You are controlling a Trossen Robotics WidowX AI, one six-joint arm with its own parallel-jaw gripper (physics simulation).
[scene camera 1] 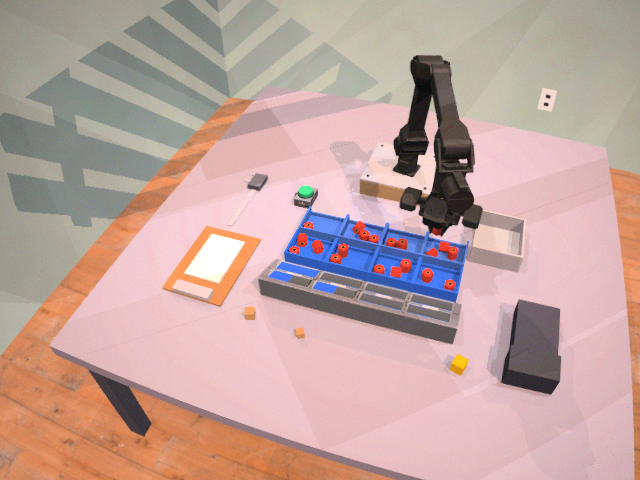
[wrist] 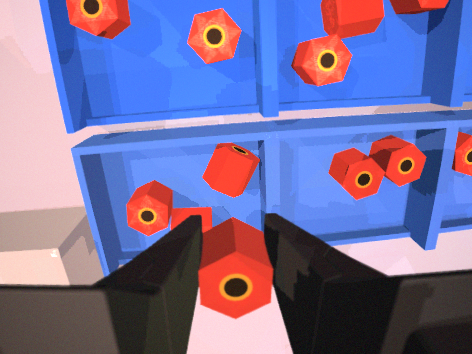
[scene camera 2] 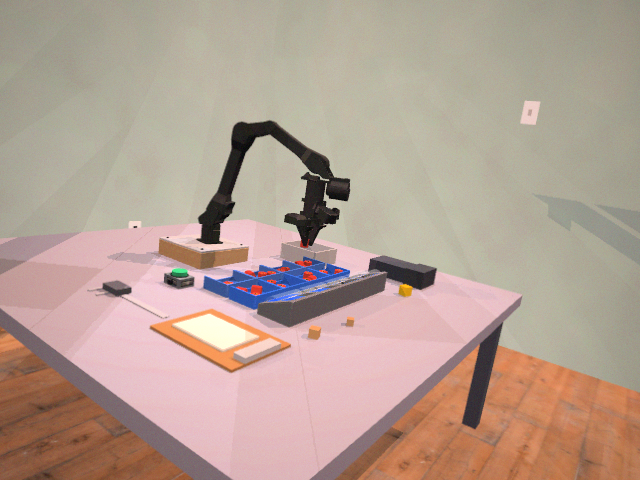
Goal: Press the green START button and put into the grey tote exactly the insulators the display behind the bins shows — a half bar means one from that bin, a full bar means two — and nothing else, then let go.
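My gripper [scene camera 1: 436,227] [scene camera 2: 308,242] [wrist: 233,225] is shut on a red insulator [scene camera 1: 437,231] [scene camera 2: 304,244] [wrist: 220,272] with a dark hole, above the rear right of the blue bins [scene camera 1: 330,266] [scene camera 2: 217,286] [wrist: 270,185], left of the grey tote [scene camera 1: 523,248] [scene camera 2: 292,252] [wrist: 42,230]. No insulator shows in the visible part of the tote's floor. Red insulators stand or lie in the bins. The display [scene camera 1: 356,314] [scene camera 2: 330,305] shows a full blue bar and a half bar in its leftmost section, and a half bar beside them. The green START button [scene camera 1: 305,191] [scene camera 2: 179,272] is on its dark base.
An orange clipboard [scene camera 1: 175,273] [scene camera 2: 227,364] lies left of the display. Small orange blocks [scene camera 1: 249,313] [scene camera 2: 314,332] and a yellow block [scene camera 1: 459,364] [scene camera 2: 404,290] lie in front. A black box [scene camera 1: 535,341] [scene camera 2: 400,271] stands at the right. The arm's base is behind the bins.
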